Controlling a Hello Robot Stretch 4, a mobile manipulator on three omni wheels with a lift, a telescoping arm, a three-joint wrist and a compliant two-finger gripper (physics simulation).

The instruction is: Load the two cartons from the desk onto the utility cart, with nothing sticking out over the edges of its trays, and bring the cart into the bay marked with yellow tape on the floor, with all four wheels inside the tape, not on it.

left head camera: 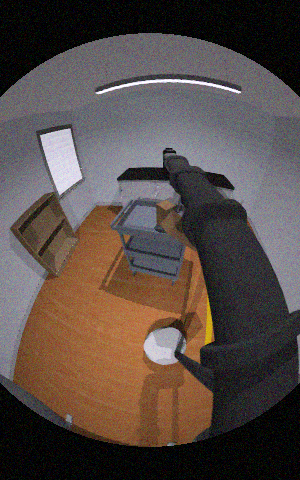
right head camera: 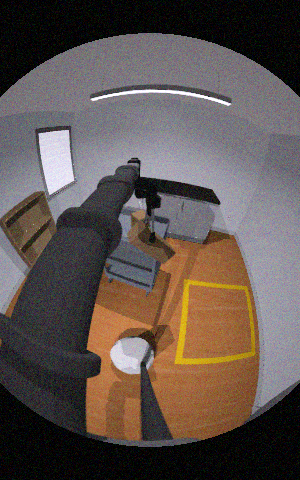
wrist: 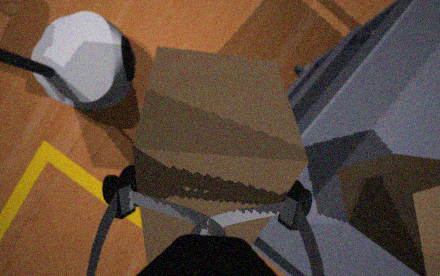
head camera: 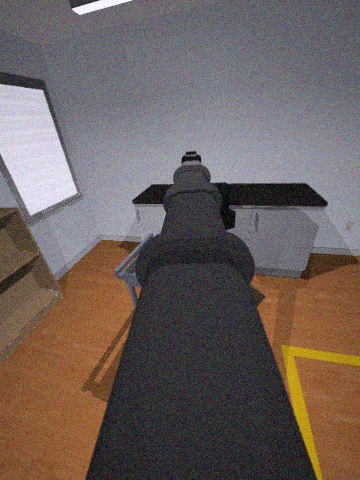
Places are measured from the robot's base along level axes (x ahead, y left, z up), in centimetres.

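Pixels of known places: gripper, fingertip midpoint: (wrist: 213,189); robot's base, origin of the base link: (left head camera: 164,344) (right head camera: 132,354).
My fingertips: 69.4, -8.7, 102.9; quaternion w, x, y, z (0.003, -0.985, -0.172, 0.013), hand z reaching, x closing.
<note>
Ahead of a thing's pixels: the offset from my fingertips to its middle, as dx, dy, dz. Level surfaces: height alone.
My gripper (right head camera: 152,238) (wrist: 213,189) is shut on a brown carton {-0.7, -3.2, -7.5} (right head camera: 136,233) (wrist: 220,110), with a finger pad on each side of it. The carton hangs above floor level next to the utility cart (head camera: 125,272) (left head camera: 137,217) (right head camera: 132,257) (wrist: 410,110), seen close to a tray edge in the wrist view. The second carton {+29.5, +6.8, -15.7} (left head camera: 166,205) (right head camera: 139,216) (wrist: 430,220) is on the cart's top tray. In the head camera my arm hides both cartons and most of the cart. The yellow tape bay (head camera: 300,400) (right head camera: 183,320) (wrist: 75,172) lies right of the cart.
The black-topped desk {dz -14.7} (head camera: 270,195) (left head camera: 142,174) (right head camera: 190,190) stands against the back wall beyond the cart. A brown shelf unit (head camera: 52,296) stands at the left wall under the window. A white round part (left head camera: 162,347) (right head camera: 130,356) (wrist: 95,57) of my own body is near the floor.
</note>
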